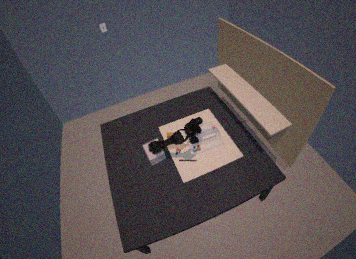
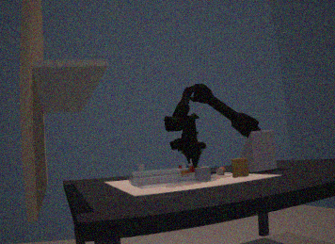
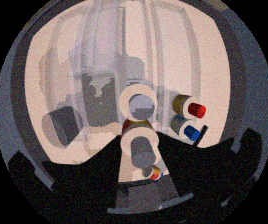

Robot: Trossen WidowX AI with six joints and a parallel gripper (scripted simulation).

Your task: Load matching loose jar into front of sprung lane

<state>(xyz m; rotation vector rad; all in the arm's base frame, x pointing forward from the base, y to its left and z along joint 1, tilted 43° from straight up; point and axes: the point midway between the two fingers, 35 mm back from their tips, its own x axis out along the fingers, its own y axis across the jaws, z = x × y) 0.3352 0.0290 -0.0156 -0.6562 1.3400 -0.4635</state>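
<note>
Now: gripper tip 14 cm short of the clear lane, 3 cm to the right of it and 3 cm above it. Round my gripper tip: tan shelf wall: 61 cm ahead, 7 cm to the left, 35 cm above.
</note>
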